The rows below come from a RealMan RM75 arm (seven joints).
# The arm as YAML. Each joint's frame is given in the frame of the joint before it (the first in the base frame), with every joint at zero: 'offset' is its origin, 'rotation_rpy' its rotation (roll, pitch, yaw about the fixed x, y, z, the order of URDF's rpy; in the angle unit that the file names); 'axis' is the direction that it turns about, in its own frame. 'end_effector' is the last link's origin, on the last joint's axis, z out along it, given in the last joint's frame.
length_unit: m
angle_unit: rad
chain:
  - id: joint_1
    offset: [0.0, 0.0, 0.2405]
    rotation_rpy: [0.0, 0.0, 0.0]
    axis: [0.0, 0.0, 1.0]
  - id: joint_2
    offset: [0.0, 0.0, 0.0]
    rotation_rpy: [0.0, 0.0, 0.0]
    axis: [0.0, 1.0, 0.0]
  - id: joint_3
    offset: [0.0, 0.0, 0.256]
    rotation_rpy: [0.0, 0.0, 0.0]
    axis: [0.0, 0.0, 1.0]
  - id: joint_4
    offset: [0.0, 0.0, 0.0]
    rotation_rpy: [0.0, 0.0, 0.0]
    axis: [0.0, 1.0, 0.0]
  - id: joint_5
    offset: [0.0, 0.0, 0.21]
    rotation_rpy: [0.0, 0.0, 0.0]
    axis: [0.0, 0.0, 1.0]
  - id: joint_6
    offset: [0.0, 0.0, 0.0]
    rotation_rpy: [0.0, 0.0, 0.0]
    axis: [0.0, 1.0, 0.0]
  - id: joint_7
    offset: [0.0, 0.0, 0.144]
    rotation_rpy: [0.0, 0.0, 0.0]
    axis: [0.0, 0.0, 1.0]
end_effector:
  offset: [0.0, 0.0, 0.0]
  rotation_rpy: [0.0, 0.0, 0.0]
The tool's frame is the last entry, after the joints.
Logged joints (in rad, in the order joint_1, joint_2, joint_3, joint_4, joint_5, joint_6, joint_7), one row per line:
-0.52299, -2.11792, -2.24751, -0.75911, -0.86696, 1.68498, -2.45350
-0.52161, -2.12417, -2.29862, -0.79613, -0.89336, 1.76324, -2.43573
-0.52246, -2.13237, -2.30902, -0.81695, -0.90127, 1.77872, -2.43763
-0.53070, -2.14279, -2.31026, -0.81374, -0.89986, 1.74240, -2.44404
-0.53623, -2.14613, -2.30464, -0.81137, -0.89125, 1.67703, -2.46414
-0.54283, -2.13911, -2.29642, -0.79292, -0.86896, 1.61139, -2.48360
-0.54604, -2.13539, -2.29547, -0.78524, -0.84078, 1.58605, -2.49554
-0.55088, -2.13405, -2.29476, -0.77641, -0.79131, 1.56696, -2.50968
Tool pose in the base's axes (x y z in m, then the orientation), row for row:
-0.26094, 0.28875, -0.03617, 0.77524, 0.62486, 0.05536, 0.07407
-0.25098, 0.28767, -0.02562, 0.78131, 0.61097, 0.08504, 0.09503
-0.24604, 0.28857, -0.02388, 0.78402, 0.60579, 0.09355, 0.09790
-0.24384, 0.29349, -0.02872, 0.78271, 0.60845, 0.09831, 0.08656
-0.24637, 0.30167, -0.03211, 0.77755, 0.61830, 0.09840, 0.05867
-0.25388, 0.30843, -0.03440, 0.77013, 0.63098, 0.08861, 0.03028
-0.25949, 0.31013, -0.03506, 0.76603, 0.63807, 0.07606, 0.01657
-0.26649, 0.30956, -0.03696, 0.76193, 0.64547, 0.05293, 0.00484
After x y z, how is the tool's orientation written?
As a quaternion, x y z w.
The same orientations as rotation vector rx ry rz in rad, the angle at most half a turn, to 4 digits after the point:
2.3269, 1.8756, 0.1662
2.3163, 1.8113, 0.2521
2.3205, 1.7930, 0.2769
2.3320, 1.8128, 0.2929
2.3555, 1.8731, 0.2981
2.3739, 1.9450, 0.2731
2.3815, 1.9837, 0.2365
2.3863, 2.0216, 0.1658

